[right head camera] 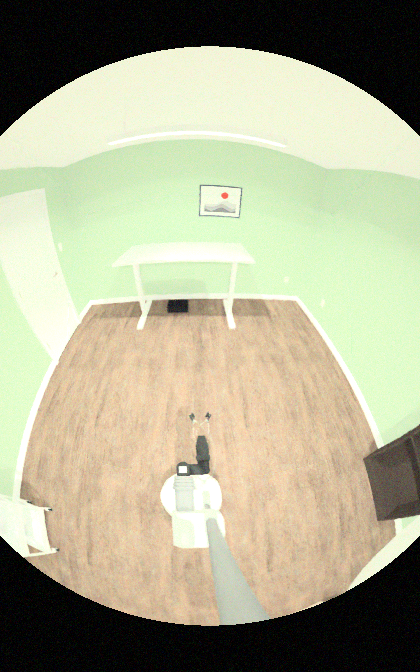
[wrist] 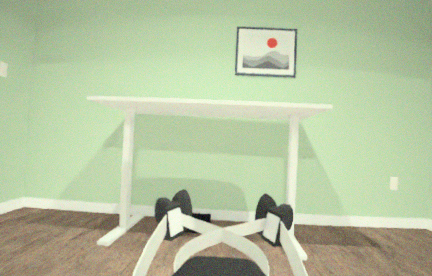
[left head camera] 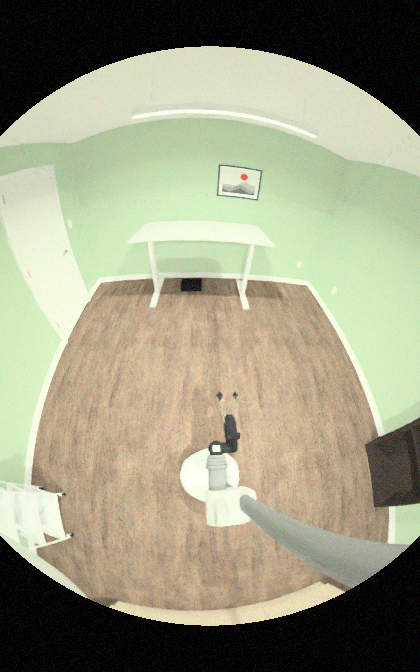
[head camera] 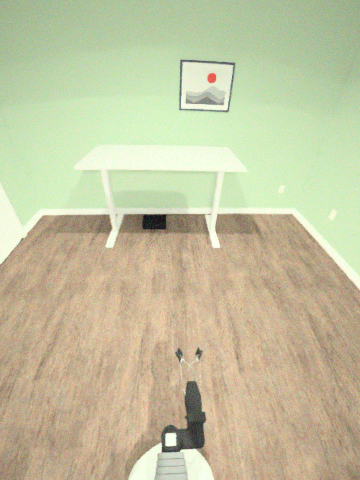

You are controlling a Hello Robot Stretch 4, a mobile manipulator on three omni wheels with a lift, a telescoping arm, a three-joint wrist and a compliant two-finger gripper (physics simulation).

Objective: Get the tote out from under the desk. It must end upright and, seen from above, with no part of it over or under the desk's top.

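The black tote stands on the floor under the white desk, near the back wall and between the desk's two legs, closer to the left one. In the wrist view a small part of the tote shows behind the left finger; the rest is hidden. My gripper is open and empty. It points toward the desk from well in front of it, with a long stretch of floor between them.
The desk's left foot and right foot reach forward on either side of the tote. A dark shelf unit stands at the right. A white cart stands at the left. A white door is at the left wall.
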